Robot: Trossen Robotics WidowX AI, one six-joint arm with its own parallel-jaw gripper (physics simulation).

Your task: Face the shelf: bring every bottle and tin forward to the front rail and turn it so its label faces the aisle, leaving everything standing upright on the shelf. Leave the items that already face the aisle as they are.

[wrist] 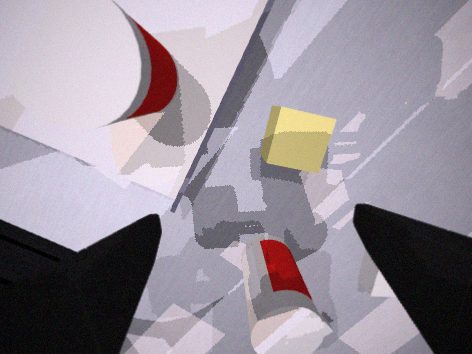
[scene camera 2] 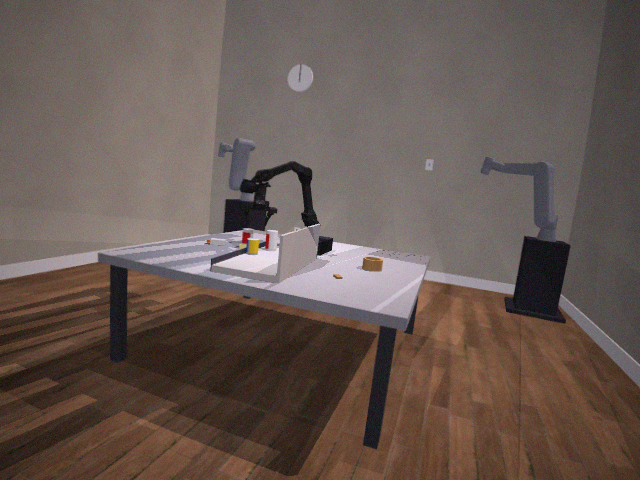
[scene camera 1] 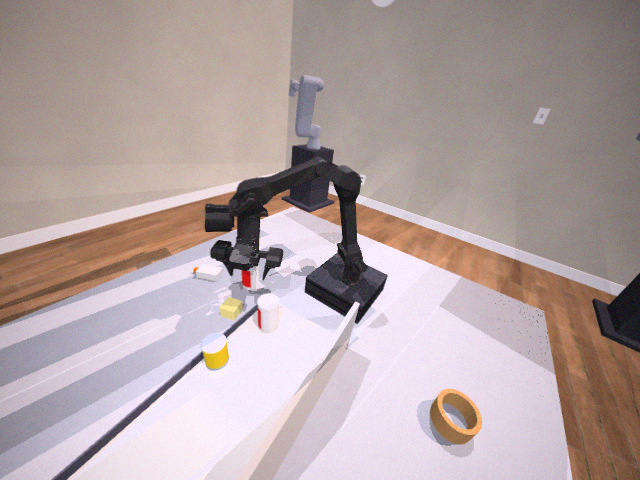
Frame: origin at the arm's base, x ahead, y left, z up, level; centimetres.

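Seen in the pictures: gripper, fingertip midpoint: (wrist: 256, 217) (scene camera 2: 256, 225) (scene camera 1: 247, 277); arm's base at its link origin: (scene camera 1: 350, 278).
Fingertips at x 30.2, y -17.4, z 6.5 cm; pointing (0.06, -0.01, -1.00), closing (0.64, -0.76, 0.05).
Observation:
Offsets run from my fingertips to a thing's middle. "spot": to the spot under its first point.
A white bottle with a red label @(spot: dx -5.2, dy -8.7, dz -9.3 cm) (scene camera 1: 246, 279) (scene camera 2: 247, 236) (wrist: 285, 270) stands upright on the table, off the shelf near the rail's end. My gripper (scene camera 1: 248, 273) (wrist: 256, 217) is open above it, with the bottle in the gap between the fingers in the wrist view and no contact visible. A larger white bottle @(dx +0.7, dy +10.3, dz -6.3 cm) (scene camera 1: 268, 314) (scene camera 2: 271, 240) (wrist: 70, 65) stands on the shelf (scene camera 1: 180, 413) (scene camera 2: 242, 267), its red label on the rail side. A yellow-banded tin @(dx +16.5, dy +9.9, dz -7.8 cm) (scene camera 1: 216, 353) (scene camera 2: 252, 246) stands upright close to the dark front rail (scene camera 1: 129, 417) (wrist: 249, 47).
A yellow block @(dx +4.4, dy -3.0, dz -11.9 cm) (scene camera 1: 231, 308) (wrist: 300, 140) lies outside the rail. A white item with an orange tip @(dx +0.9, dy -24.5, dz -12.4 cm) (scene camera 1: 208, 273) (scene camera 2: 218, 241) lies farther out. The shelf's upright panel @(spot: dx +22.9, dy +36.8, dz -5.6 cm) (scene camera 2: 297, 253) stands opposite the rail. An orange ring @(dx -13.3, dy +59.6, dz -11.3 cm) (scene camera 1: 439, 424) (scene camera 2: 372, 266) lies behind that panel.

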